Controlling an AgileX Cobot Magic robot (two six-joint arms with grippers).
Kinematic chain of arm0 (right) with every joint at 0, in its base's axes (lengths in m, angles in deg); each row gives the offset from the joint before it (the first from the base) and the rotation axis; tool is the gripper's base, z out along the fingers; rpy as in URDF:
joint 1: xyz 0 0 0.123 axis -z
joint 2: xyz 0 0 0 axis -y
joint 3: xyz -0.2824 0 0.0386 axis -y
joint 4: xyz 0.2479 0 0.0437 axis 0.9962 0 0.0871
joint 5: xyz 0 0 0 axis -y
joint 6: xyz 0.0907 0 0.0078 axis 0.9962 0 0.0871
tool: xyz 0 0 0 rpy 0 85 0
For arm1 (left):
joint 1: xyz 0 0 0.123 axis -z
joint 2: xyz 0 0 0 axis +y
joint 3: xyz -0.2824 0 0.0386 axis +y
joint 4: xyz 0.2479 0 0.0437 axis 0.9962 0 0.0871
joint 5: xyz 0 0 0 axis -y
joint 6: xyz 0.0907 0 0.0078 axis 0.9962 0 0.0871
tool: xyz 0 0 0 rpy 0 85 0
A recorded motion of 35 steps. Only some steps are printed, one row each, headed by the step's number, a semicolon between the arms.
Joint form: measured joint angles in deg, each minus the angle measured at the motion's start. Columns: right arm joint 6, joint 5, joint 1, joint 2, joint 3, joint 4; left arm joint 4, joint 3, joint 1, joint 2, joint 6, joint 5.
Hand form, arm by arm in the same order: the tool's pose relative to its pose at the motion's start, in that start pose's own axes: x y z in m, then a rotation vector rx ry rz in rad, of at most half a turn. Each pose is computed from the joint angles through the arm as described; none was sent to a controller.
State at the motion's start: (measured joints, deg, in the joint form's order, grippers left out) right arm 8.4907 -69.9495 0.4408 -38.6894 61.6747 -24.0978; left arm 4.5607 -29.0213 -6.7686 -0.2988 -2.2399 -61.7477
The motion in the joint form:
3: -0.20 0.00 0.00 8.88 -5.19 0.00; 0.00 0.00 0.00 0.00 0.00 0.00
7: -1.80 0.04 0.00 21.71 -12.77 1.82; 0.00 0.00 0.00 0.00 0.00 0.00
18: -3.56 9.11 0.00 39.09 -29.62 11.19; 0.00 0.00 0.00 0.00 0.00 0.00
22: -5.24 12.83 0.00 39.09 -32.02 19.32; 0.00 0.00 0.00 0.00 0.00 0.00
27: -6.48 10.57 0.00 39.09 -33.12 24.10; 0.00 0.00 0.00 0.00 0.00 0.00
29: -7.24 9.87 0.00 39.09 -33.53 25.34; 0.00 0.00 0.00 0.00 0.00 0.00
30: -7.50 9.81 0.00 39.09 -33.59 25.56; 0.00 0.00 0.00 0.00 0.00 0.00
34: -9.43 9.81 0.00 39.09 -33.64 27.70; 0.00 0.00 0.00 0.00 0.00 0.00
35: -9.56 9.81 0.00 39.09 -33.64 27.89; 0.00 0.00 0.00 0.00 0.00 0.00
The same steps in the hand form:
3: 0.0345 -0.0065 -0.0159 0.0003 -0.0595 0.0212; 0.0000 0.0000 0.0000 0.0000 0.0000 0.0000
7: 0.0858 -0.0087 -0.0284 -0.0276 -0.1417 0.0372; 0.0000 0.0000 0.0000 0.0000 0.0000 0.0000
18: 0.1500 0.0181 -0.0026 -0.1915 -0.2949 0.0678; 0.0000 0.0000 0.0000 0.0000 0.0000 0.0000
22: 0.1499 0.0331 0.0037 -0.3221 -0.3102 0.0886; 0.0000 0.0000 0.0000 0.0000 0.0000 0.0000
27: 0.1559 0.0415 0.0073 -0.3955 -0.2489 0.0892; 0.0000 0.0000 0.0000 0.0000 0.0000 0.0000
29: 0.1580 0.0439 0.0086 -0.4139 -0.2306 0.0808; 0.0000 0.0000 0.0000 0.0000 0.0000 0.0000
30: 0.1582 0.0443 0.0088 -0.4169 -0.2292 0.0774; 0.0000 0.0000 0.0000 0.0000 0.0000 0.0000
34: 0.1583 0.0471 0.0078 -0.4474 -0.2329 0.0588; 0.0000 0.0000 0.0000 0.0000 0.0000 0.0000
35: 0.1583 0.0473 0.0076 -0.4501 -0.2332 0.0579; 0.0000 0.0000 0.0000 0.0000 0.0000 0.0000

